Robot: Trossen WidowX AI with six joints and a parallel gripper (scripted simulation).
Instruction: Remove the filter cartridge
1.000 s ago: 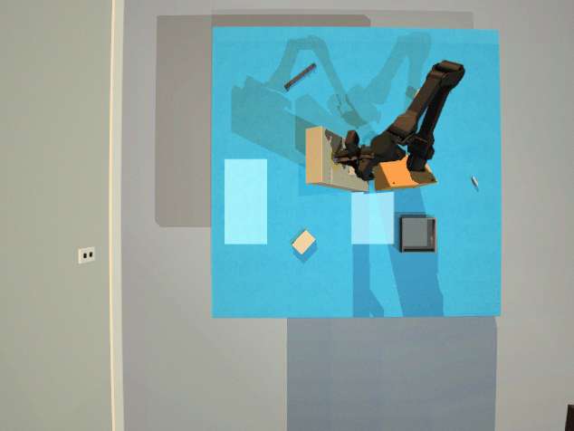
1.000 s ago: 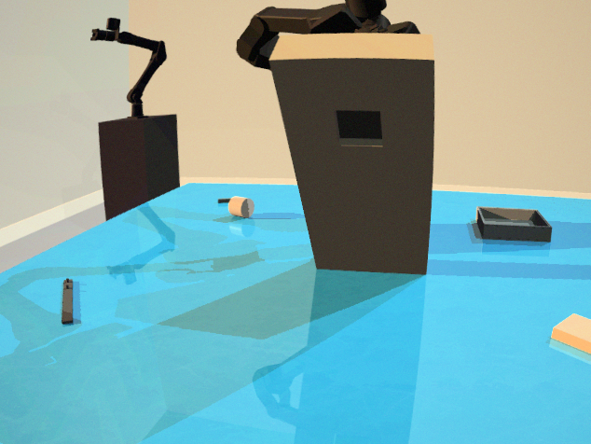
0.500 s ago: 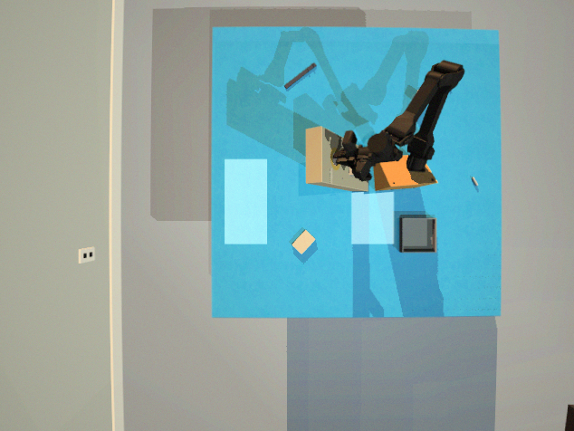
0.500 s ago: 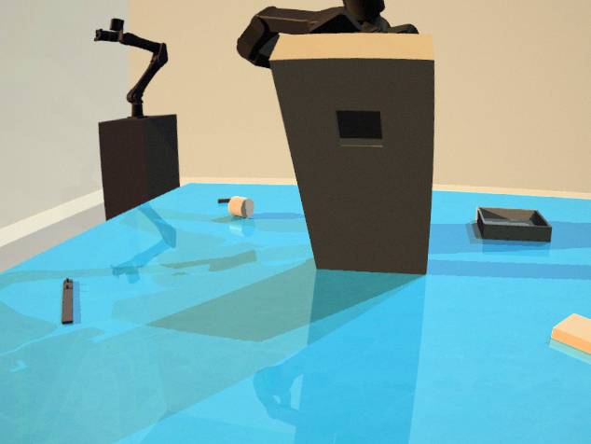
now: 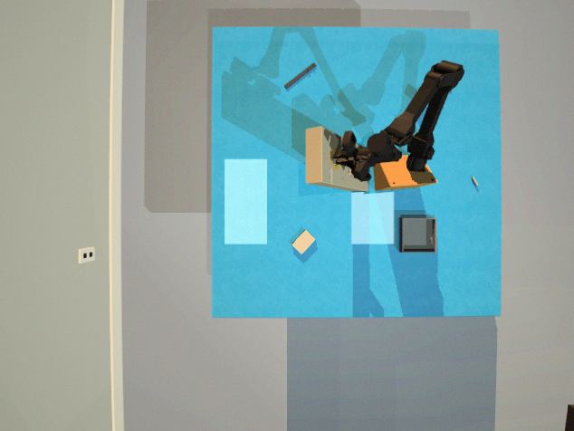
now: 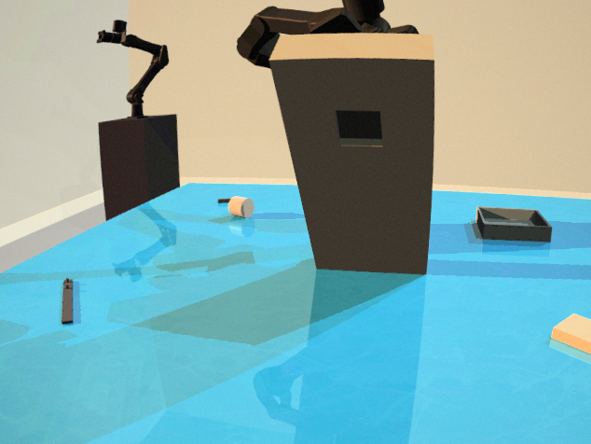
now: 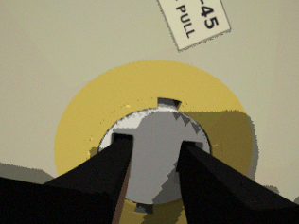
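The round filter cartridge is 1 cm below my gripper tip and 1 cm ahead of it. From my gripper tip the other things lie so: tray: 44 cm behind, 26 cm below, 24 cm to the left; dark rod: 52 cm behind, 46 cm to the right, 27 cm below; peg: 68 cm behind, 27 cm below, 2 cm to the right.
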